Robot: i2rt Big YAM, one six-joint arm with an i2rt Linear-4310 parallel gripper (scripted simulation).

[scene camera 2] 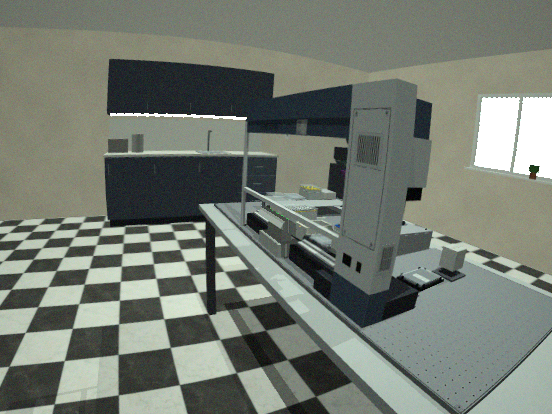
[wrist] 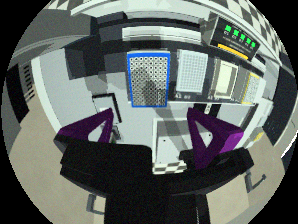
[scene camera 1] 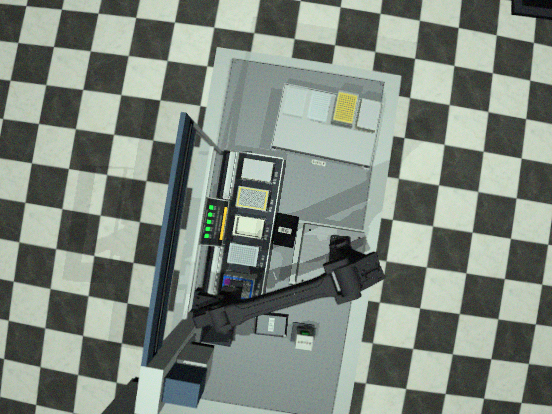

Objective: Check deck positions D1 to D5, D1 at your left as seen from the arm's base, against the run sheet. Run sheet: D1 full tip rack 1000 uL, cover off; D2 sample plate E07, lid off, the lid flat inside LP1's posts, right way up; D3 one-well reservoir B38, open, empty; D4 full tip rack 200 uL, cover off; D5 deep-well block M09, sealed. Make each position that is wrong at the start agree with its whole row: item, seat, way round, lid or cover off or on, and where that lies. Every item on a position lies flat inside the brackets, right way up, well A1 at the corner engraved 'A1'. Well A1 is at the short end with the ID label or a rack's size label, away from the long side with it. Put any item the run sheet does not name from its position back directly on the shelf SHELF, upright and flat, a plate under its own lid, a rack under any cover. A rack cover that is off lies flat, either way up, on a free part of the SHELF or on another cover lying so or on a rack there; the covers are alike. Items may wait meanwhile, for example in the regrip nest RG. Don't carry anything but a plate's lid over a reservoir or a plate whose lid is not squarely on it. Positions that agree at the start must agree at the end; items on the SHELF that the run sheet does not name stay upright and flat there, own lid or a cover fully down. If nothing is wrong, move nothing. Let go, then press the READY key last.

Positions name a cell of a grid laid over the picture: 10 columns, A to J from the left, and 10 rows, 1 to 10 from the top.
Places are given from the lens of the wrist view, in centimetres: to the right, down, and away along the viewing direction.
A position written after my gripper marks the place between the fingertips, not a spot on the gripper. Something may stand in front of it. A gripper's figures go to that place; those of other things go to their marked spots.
my gripper (wrist: F5): 0, 0, 13
blue-framed tip rack (wrist: E4): 0, -8, 19
cream reservoir (wrist: H4): 26, -12, 28
The marked spots on the blue-framed tip rack and the cream reservoir are 28 cm apart.
